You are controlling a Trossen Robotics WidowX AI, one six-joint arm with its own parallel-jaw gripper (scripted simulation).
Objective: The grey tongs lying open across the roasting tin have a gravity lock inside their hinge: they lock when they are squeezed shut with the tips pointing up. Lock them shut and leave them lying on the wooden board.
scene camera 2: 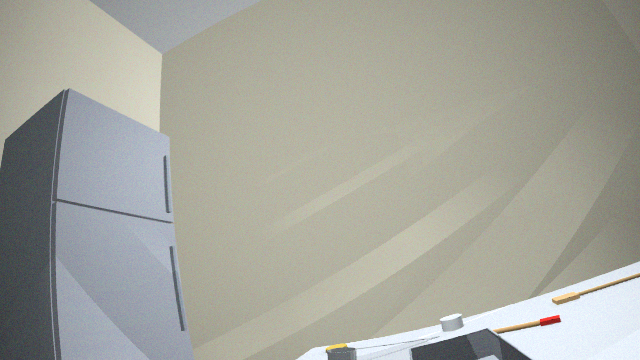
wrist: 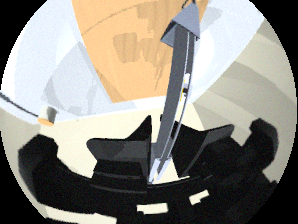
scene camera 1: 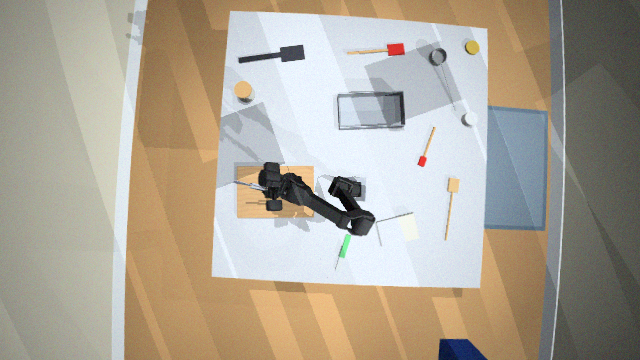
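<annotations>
Cream block: scene camera 1 (403, 228). Cream block out of frame in scene camera 2. Cream block out of frame in the wrist view.
</annotations>
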